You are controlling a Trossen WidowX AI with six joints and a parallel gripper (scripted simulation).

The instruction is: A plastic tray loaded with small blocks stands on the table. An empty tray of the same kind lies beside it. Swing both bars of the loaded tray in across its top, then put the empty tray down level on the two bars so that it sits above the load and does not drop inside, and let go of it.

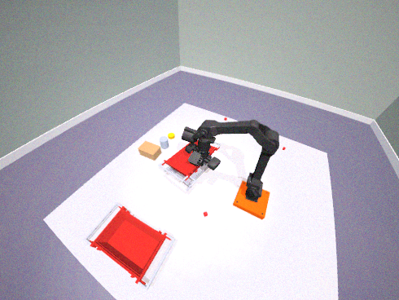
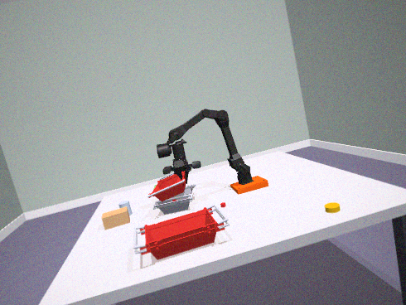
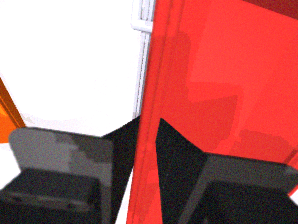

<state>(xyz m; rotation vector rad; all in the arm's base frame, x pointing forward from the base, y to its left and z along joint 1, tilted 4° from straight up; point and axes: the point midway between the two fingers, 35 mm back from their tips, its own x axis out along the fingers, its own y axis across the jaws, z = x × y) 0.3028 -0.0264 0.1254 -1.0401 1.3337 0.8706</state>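
My gripper tip is 7 cm short of the red tray, 2 cm to the left of it and 2 cm below it. Also, from my gripper tip: grey cylinder (31 cm ahead, 13 cm to the right, 7 cm below); small red cube (21 cm to the left, 10 cm behind, 9 cm below); tan box (36 cm ahead, 7 cm below, 4 cm to the right).
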